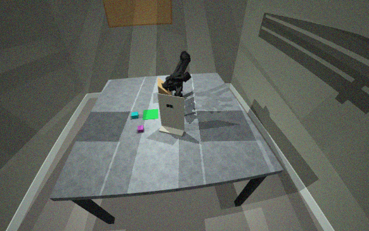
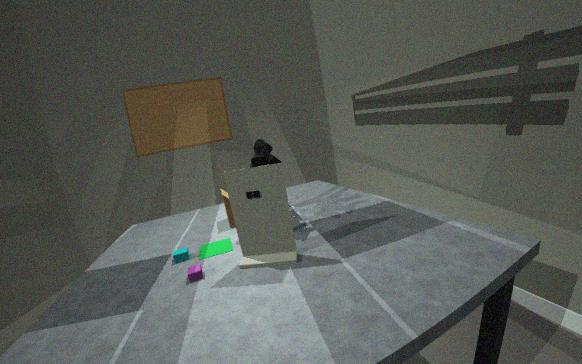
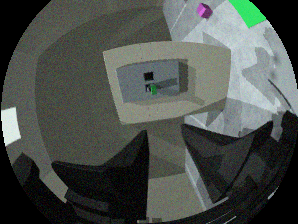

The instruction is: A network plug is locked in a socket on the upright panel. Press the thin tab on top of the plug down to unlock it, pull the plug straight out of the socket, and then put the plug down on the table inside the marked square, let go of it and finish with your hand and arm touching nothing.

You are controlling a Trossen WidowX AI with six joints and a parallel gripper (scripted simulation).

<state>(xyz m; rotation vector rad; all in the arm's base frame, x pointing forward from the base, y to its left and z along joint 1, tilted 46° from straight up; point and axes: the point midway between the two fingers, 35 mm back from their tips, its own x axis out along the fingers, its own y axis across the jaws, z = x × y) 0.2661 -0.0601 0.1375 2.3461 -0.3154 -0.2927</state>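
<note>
Right now the network plug is 100 mm ahead of my gripper tip and 60 mm to the right of it. From my gripper tip the other things lie so: upright panel (110 mm ahead, 80 mm to the right, 70 mm below); magenta cube (290 mm to the right, 190 mm below, 60 mm ahead); green marked square (200 mm to the right, 200 mm below, 100 mm behind).
</note>
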